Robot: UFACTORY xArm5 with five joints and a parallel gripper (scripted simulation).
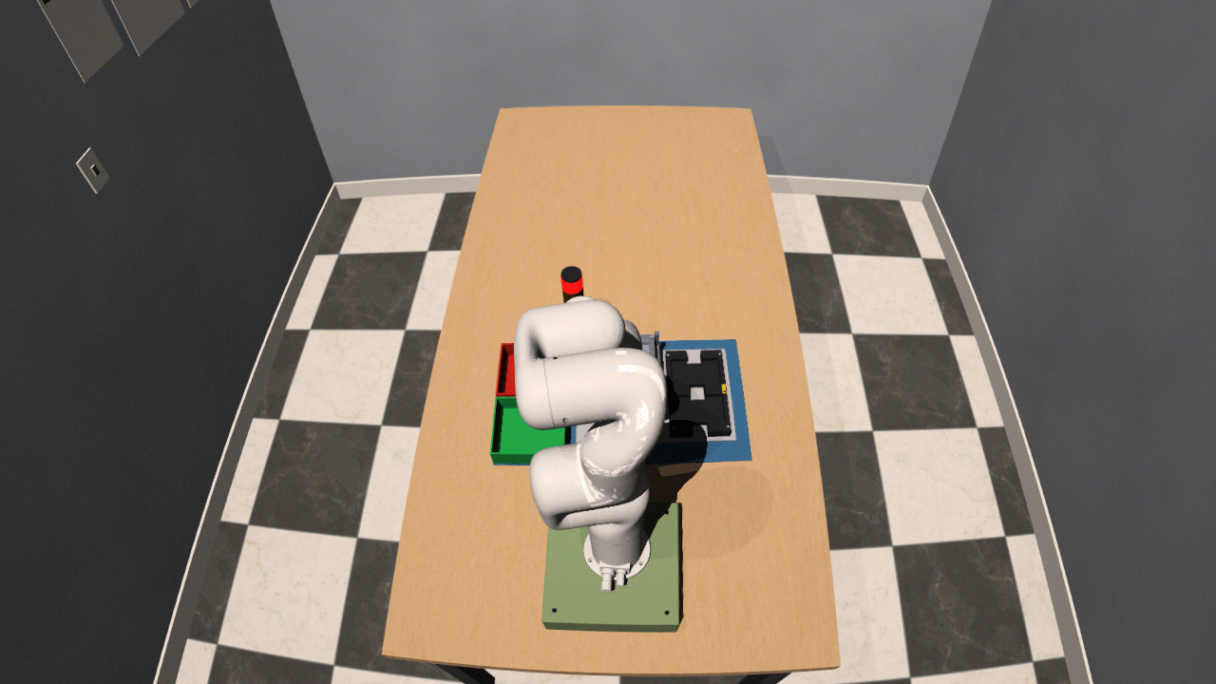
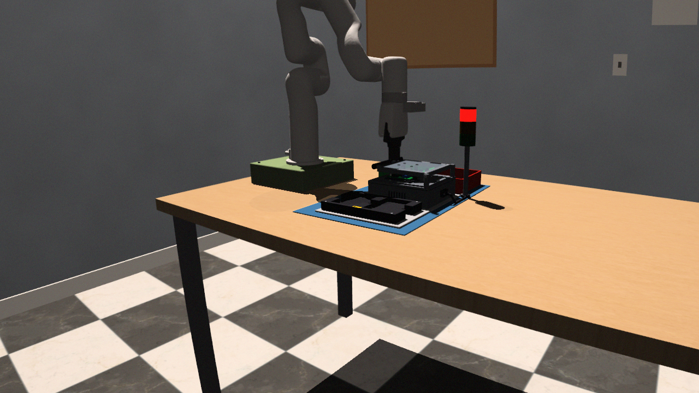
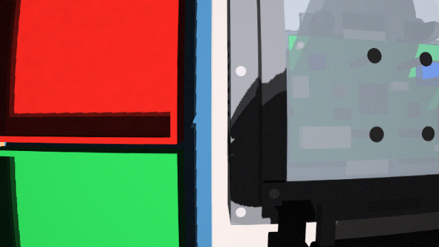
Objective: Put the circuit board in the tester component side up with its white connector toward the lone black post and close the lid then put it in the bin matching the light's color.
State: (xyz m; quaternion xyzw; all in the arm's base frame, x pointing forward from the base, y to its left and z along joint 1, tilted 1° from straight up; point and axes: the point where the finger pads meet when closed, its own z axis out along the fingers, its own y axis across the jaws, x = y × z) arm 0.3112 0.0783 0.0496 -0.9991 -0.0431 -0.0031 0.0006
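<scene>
Now: hand 20 mm short of the black tab and 20 mm above it. Round my hand: green bin: 130 mm to the left, 100 mm below, 30 mm behind; tester lid: 90 mm ahead, 60 mm to the right, 20 mm below; green circuit board: 90 mm ahead, 60 mm to the right, 40 mm below.
</scene>
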